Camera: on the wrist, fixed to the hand. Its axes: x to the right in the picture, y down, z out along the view.
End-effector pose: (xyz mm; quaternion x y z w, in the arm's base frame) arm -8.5 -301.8 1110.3 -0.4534 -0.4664 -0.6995 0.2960
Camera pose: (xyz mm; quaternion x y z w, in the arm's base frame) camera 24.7 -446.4 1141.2 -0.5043 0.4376 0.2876 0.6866
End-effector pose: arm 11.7 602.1 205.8 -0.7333 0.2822 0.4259 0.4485
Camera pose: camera -15.2 455.0 181.6 -0.2722 -0.7209 -0.4867 0.4114
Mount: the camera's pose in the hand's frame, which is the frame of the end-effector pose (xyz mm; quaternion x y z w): 13.1 96.0 -116.5 -0.0099 -0.0334 0.9990 0.0266
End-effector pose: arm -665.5 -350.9 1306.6 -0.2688 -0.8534 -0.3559 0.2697
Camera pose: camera -581.0 -377.3 1429.6 -0.8743 0.2404 0.2605 0.3316
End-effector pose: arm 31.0 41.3 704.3 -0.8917 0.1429 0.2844 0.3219
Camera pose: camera 47.8 -108.2 722.7 -0.1254 -0.8811 -0.3603 0.2796
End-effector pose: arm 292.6 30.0 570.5 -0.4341 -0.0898 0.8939 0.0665
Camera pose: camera 372.4 -49.0 468.8 0.0721 -0.4202 -0.1038 0.8986
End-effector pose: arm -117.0 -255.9 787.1 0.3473 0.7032 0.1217 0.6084
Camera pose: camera -194.1 -148.3 860.8 -0.7098 0.3498 -0.6064 0.0785
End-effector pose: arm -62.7 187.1 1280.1 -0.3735 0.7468 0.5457 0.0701
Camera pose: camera -97.6 91.8 1392.6 -0.7537 -0.3853 -0.1044 0.5221
